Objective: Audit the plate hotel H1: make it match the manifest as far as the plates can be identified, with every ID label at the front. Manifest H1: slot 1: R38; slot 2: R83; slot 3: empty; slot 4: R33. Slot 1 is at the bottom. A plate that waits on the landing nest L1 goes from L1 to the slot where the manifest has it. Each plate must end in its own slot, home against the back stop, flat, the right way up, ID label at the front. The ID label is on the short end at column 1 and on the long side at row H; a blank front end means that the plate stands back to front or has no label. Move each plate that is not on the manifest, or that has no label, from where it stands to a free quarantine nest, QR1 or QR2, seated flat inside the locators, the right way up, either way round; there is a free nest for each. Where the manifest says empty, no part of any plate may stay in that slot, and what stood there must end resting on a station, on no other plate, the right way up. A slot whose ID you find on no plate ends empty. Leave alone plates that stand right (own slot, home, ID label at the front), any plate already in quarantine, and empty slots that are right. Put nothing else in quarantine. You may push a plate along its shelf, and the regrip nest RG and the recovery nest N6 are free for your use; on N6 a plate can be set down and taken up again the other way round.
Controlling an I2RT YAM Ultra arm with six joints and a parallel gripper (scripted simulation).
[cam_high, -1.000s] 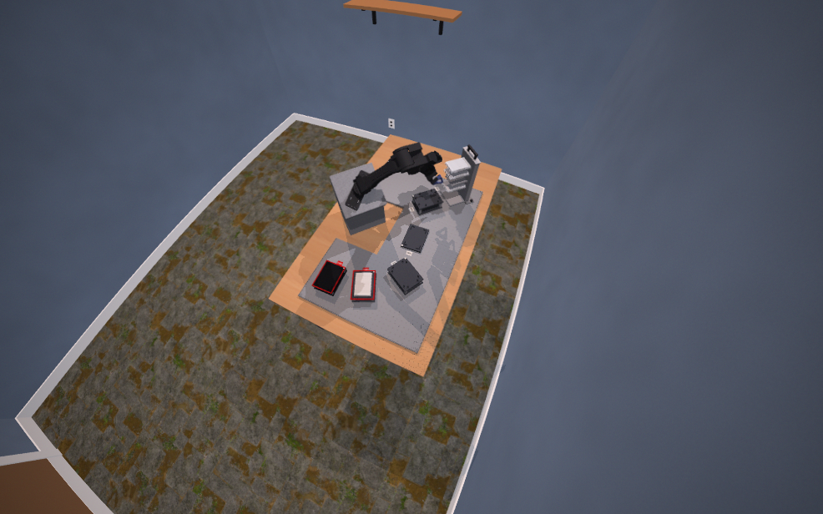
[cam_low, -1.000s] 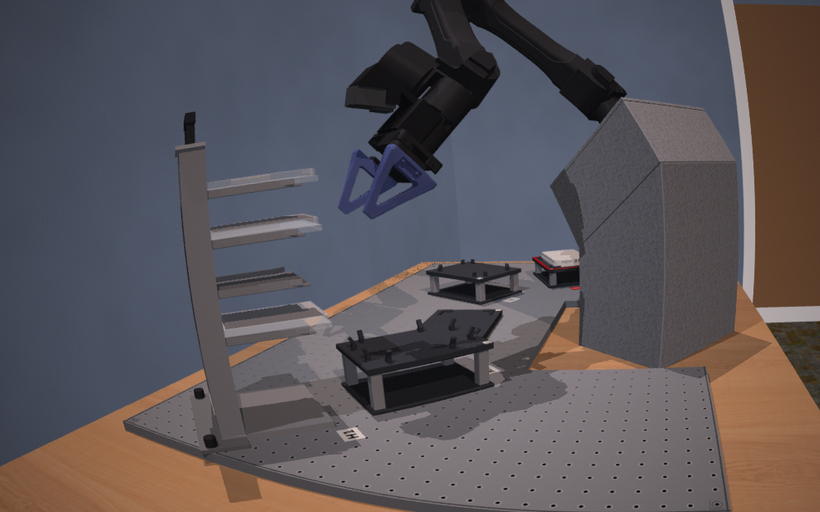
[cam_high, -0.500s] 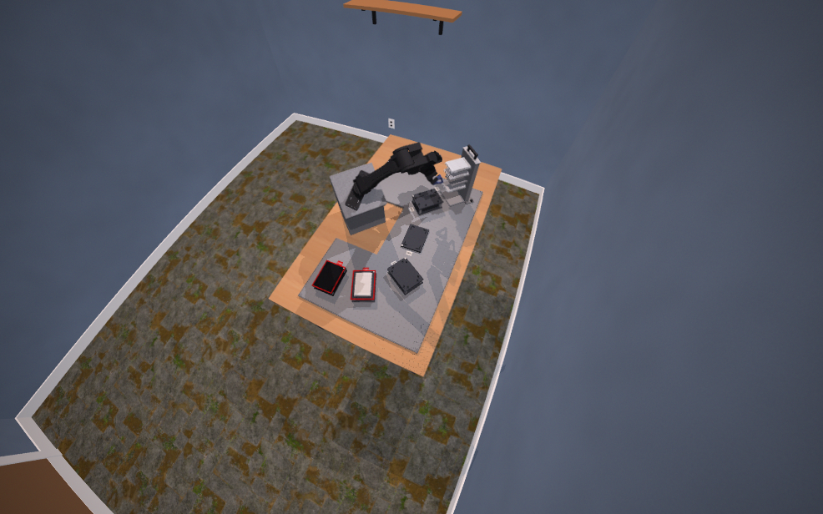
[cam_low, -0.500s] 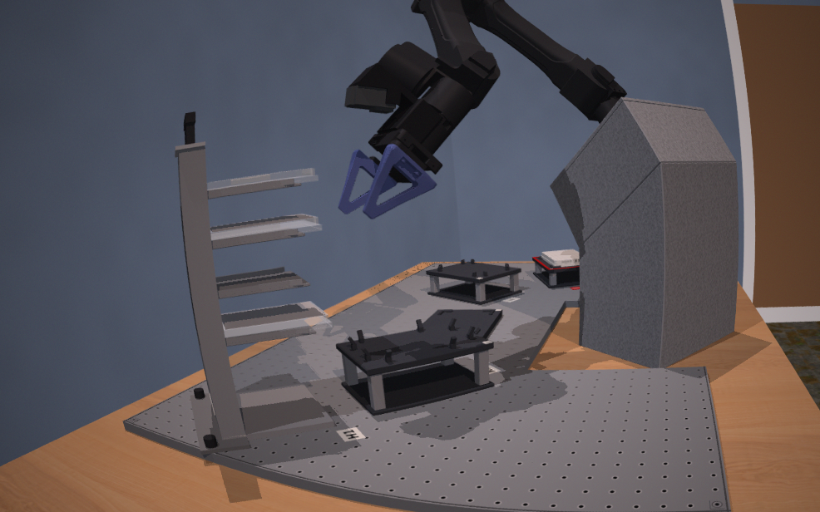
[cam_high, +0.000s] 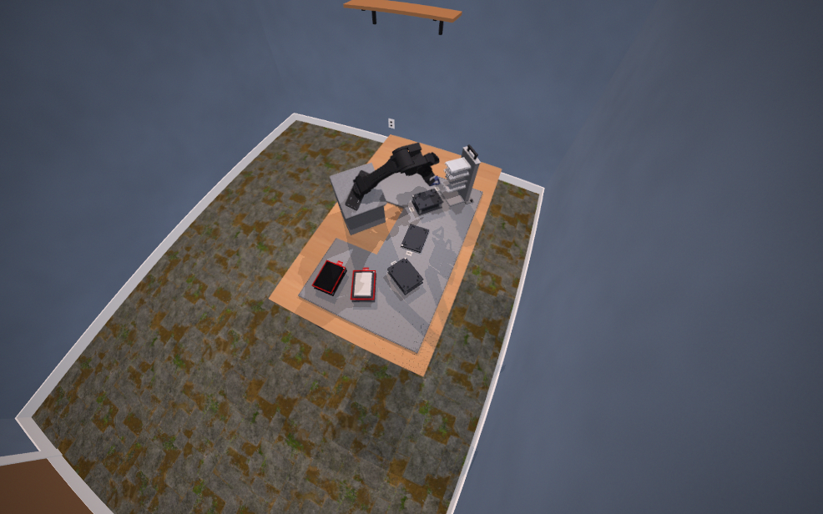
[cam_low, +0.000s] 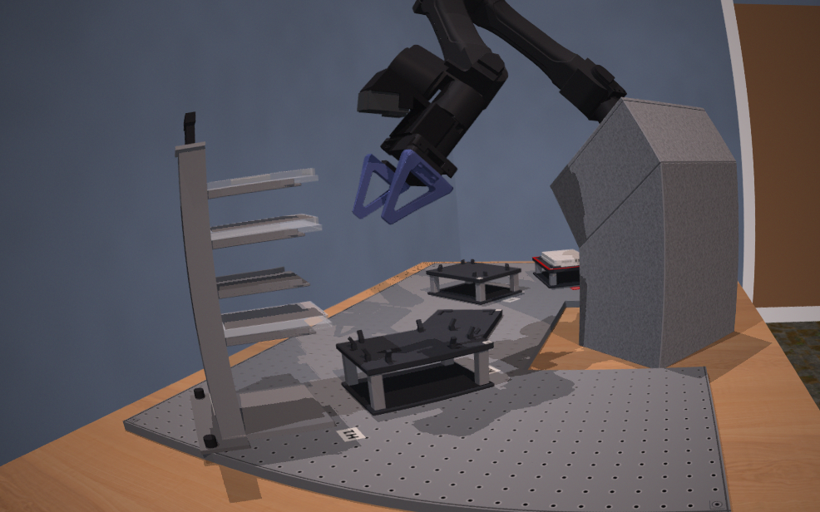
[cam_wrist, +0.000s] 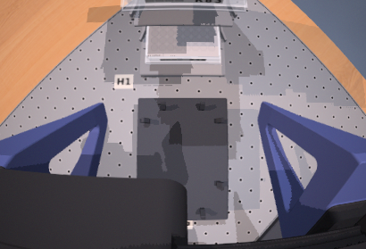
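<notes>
My gripper is now 3 cm past the regrip nest RG, 2 cm to the left of it and 17 cm above it. The rest, counted from my hand: plate hotel H1: 18 cm ahead, 13 cm to the left, 6 cm below; flat nest N6: 4 cm behind, 29 cm to the right, 22 cm below; H1 tag: 1 cm ahead, 13 cm to the left, 22 cm below.
</notes>
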